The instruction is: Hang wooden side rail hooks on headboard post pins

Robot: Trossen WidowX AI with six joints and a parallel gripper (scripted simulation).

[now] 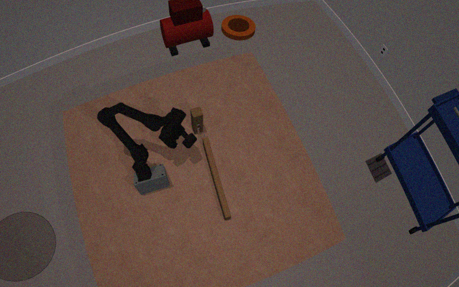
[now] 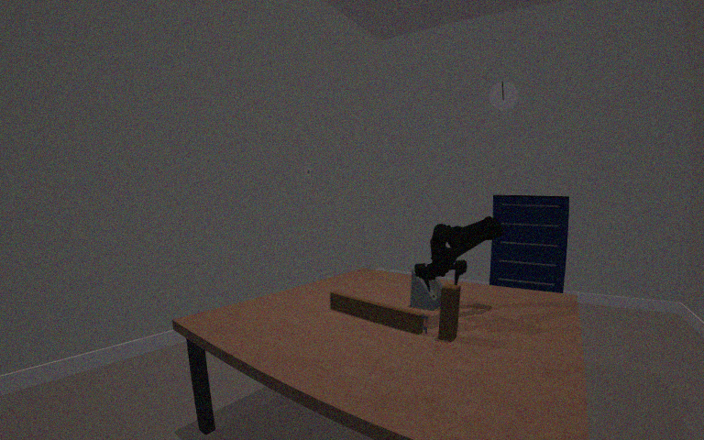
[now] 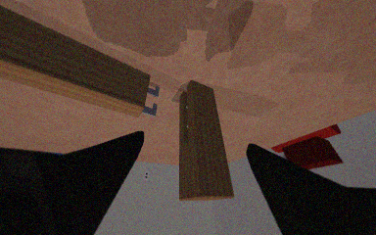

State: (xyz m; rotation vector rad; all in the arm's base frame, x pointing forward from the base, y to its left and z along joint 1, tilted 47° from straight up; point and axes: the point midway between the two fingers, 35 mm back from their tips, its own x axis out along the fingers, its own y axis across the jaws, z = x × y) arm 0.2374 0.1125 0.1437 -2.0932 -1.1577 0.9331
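The headboard post lies 60 mm ahead of my gripper tip, 60 mm to the left of it and 50 mm below it.
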